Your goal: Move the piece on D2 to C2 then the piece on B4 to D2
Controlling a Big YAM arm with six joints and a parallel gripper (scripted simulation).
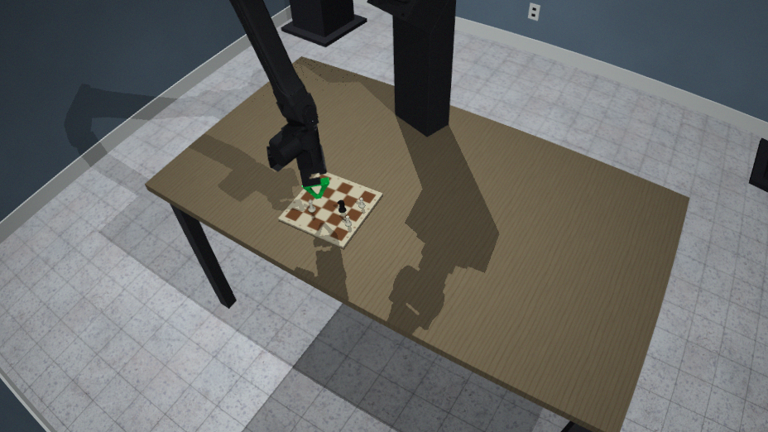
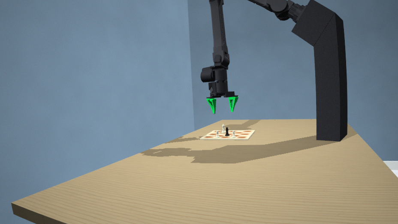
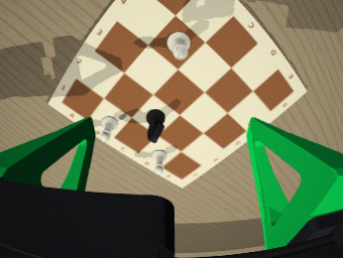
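Right now my hand is 9 cm above the white pawn, 2 cm to the left of it and 1 cm short of it. The rest, counted from my hand: black piece (9 cm below, 5 cm to the left, 4 cm behind); chessboard (11 cm below, 3 cm behind, 1 cm to the left).
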